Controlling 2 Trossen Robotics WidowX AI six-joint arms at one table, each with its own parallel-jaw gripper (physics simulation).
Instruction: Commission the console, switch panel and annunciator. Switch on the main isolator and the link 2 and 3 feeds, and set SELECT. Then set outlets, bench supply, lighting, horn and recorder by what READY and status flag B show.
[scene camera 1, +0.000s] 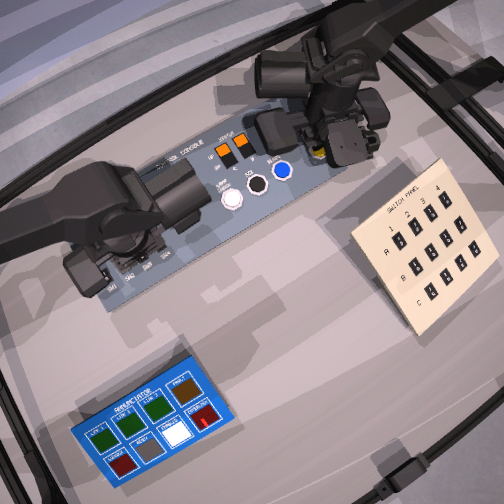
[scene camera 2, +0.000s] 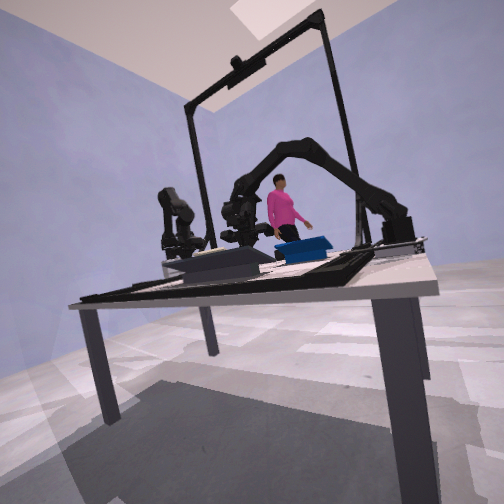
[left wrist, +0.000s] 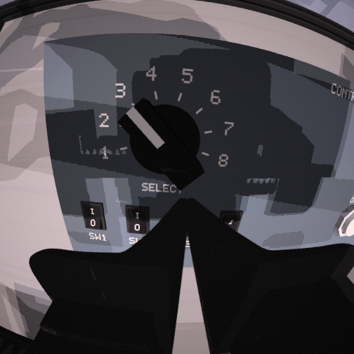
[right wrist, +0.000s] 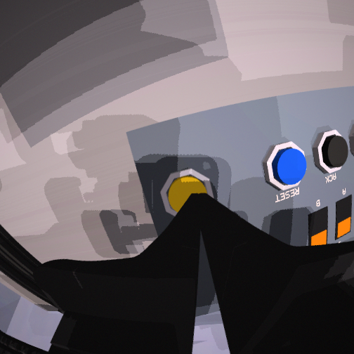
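Observation:
The control console (scene camera 1: 210, 230) (right wrist: 240, 125) holds the SELECT knob (left wrist: 162, 140), whose white pointer is at 3. Rockers SW1 (left wrist: 93, 216) and SW2 (left wrist: 137, 220) show; SW3 is hidden by fingers. Status flags A (scene camera 1: 226, 155) and B (scene camera 1: 244, 145) show orange in their upper halves. My left gripper (left wrist: 186, 204) is shut and empty, just below the knob in the left wrist view. My right gripper (right wrist: 197, 199) is shut and empty, its tips overlapping the yellow button (right wrist: 186, 192). The annunciator (scene camera 1: 111, 479) has a bright white tile (scene camera 1: 176, 433); the READY tile (scene camera 1: 150, 449) looks grey.
The cream switch panel (scene camera 1: 370, 245) stands at the right with rows A, B and C; its rocker positions are too small to tell. White (scene camera 1: 232, 199), black (scene camera 1: 257, 184) and blue RESET (scene camera 1: 282, 170) buttons lie between the arms. A person in pink (scene camera 2: 284, 210) stands behind the table.

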